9 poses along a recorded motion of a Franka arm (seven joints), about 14 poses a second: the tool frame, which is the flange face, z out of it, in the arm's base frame.
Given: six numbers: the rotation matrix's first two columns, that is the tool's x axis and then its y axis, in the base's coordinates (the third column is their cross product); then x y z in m.
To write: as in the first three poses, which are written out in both.
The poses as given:
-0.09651 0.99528 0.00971 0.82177 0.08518 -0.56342 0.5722 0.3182 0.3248
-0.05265 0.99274 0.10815 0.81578 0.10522 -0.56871 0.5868 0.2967 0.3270
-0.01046 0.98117 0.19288 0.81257 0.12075 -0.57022 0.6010 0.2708 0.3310
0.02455 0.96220 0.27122 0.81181 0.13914 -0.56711 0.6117 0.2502 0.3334
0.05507 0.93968 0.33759 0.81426 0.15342 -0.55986 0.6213 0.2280 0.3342
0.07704 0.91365 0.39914 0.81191 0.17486 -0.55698 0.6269 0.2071 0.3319
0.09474 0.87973 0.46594 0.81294 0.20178 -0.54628 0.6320 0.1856 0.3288
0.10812 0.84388 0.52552 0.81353 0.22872 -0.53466 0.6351 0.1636 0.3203
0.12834 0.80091 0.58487 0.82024 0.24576 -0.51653 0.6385 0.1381 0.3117
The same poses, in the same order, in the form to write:
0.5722 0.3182 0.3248 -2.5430 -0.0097 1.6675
0.5868 0.2967 0.3270 -2.5326 -0.1084 1.6238
0.6010 0.2708 0.3310 -2.5215 -0.1941 1.5815
0.6117 0.2502 0.3334 -2.5115 -0.2747 1.5453
0.6213 0.2280 0.3342 -2.5046 -0.3444 1.5123
0.6269 0.2071 0.3319 -2.4887 -0.4106 1.4867
0.6320 0.1856 0.3288 -2.4762 -0.4847 1.4635
0.6351 0.1636 0.3203 -2.4621 -0.5533 1.4434
0.6385 0.1381 0.3117 -2.4512 -0.6247 1.4119

